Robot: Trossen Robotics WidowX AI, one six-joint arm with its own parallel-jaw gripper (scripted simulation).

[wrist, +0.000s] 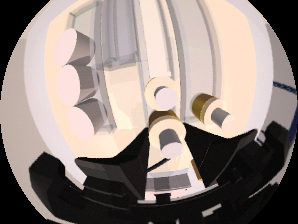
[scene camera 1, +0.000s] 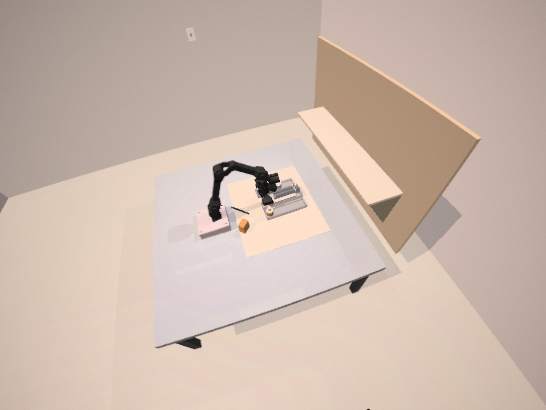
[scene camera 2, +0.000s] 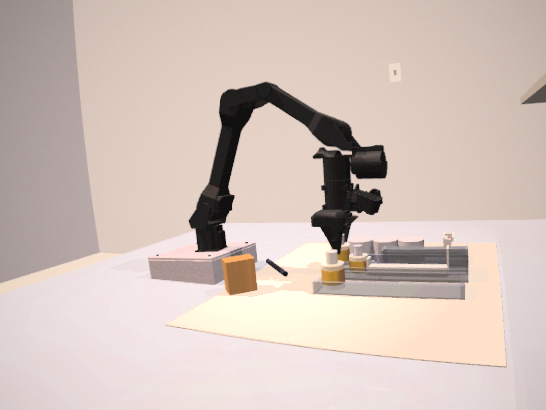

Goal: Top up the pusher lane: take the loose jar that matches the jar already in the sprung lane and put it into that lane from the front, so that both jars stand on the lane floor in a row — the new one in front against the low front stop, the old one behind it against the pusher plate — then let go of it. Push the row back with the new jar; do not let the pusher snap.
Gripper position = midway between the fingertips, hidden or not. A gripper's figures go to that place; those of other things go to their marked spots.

My gripper (scene camera 2: 340,251): 0.91 m from the lens. An orange block (scene camera 2: 240,276) is 0.86 m from the lens. A tan mat (scene camera 2: 283,310) is 0.76 m from the lens. The marked spots on the orange block and the tan mat are 0.15 m apart.
